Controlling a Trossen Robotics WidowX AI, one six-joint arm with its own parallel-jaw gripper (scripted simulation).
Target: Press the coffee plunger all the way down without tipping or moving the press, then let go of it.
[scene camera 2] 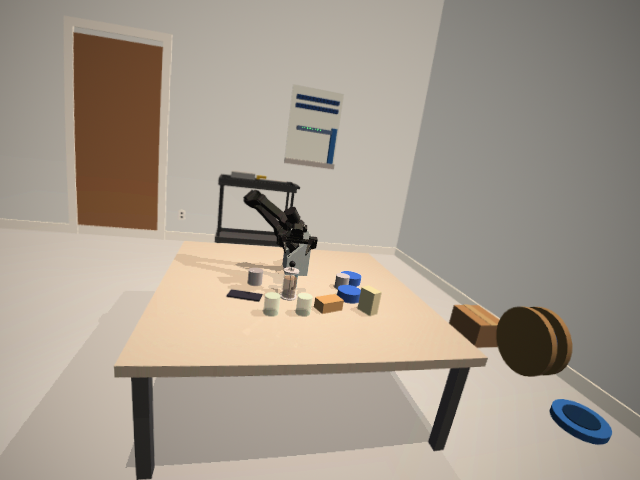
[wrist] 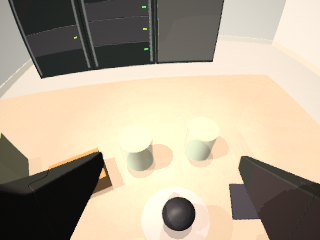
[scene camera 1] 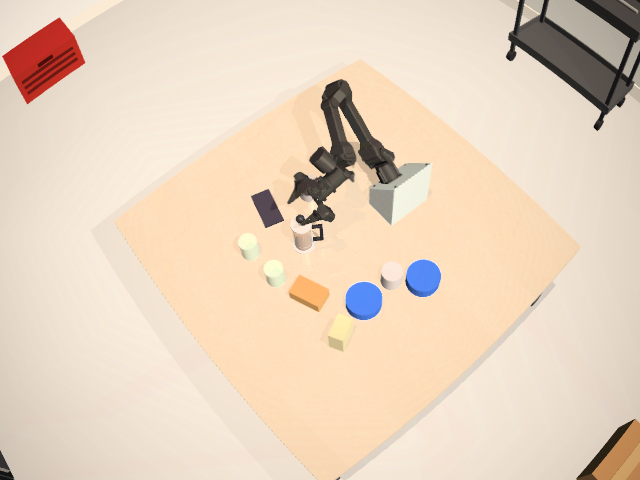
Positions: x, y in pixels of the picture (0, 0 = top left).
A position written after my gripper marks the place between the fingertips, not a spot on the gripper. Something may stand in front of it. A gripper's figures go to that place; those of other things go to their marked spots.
Labels:
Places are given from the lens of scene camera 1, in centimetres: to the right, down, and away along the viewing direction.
my gripper [scene camera 1: 294, 214]: -8, -8, 191
coffee press [scene camera 1: 303, 241]: -5, 0, 203
orange block [scene camera 1: 304, 291]: -5, 16, 197
dark flat slab [scene camera 1: 264, 202]: -20, -14, 220
The marked spots on the orange block and the dark flat slab are 41 cm apart.

